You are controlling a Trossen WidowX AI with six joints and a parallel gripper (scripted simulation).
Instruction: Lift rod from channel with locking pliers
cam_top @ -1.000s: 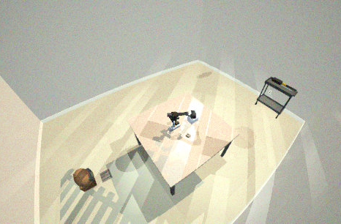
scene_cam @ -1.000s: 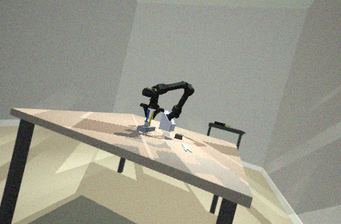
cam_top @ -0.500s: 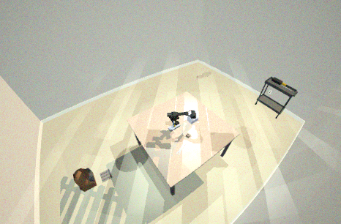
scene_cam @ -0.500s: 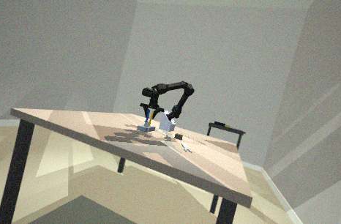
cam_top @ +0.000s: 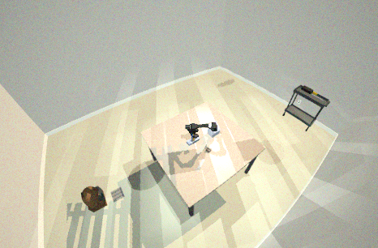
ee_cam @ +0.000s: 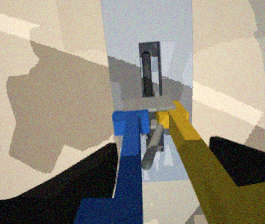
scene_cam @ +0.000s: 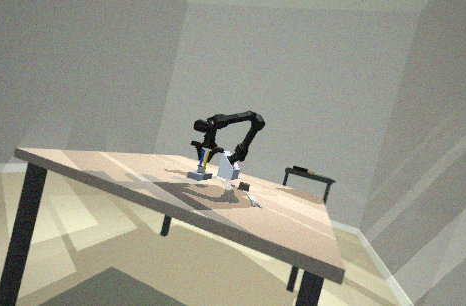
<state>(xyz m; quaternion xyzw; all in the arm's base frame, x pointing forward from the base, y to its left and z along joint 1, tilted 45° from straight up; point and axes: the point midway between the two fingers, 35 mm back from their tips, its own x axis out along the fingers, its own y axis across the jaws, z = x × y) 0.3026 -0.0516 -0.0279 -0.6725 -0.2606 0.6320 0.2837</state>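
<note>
The grey link bar lies right at my gripper tip. Round my gripper tip: rod: 90 mm below; channel block: 80 mm below, 10 mm behind; yellow handle: 20 mm to the left, 10 mm above.
</note>
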